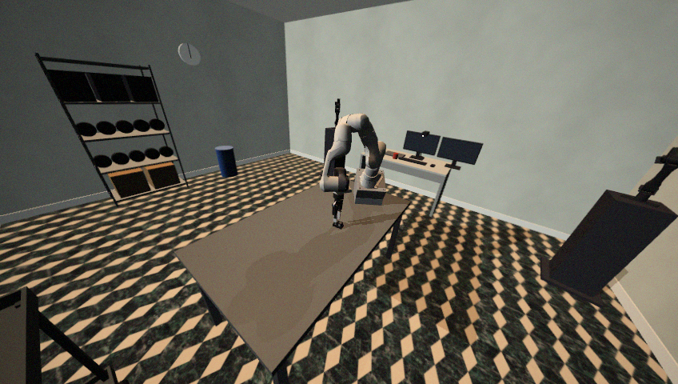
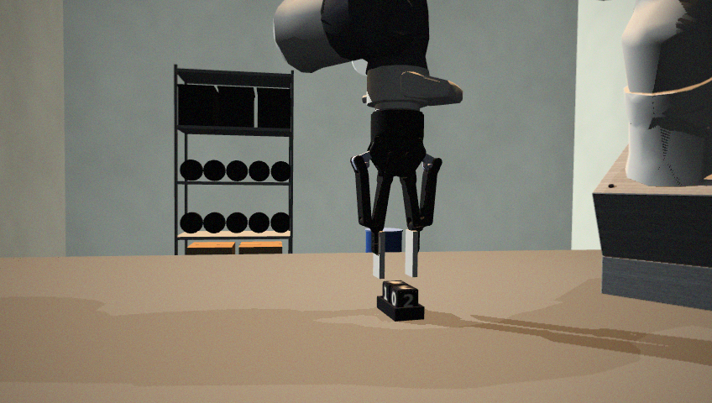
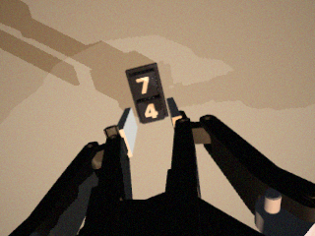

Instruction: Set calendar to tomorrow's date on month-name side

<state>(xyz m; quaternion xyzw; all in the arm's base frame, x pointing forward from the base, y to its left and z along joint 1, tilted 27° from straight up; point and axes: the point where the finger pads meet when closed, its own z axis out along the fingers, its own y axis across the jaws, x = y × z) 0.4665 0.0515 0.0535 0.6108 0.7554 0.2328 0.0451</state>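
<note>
Now: the black tray 1 cm behind my hand, 2 cm to the left of it and 7 cm below it.
</note>
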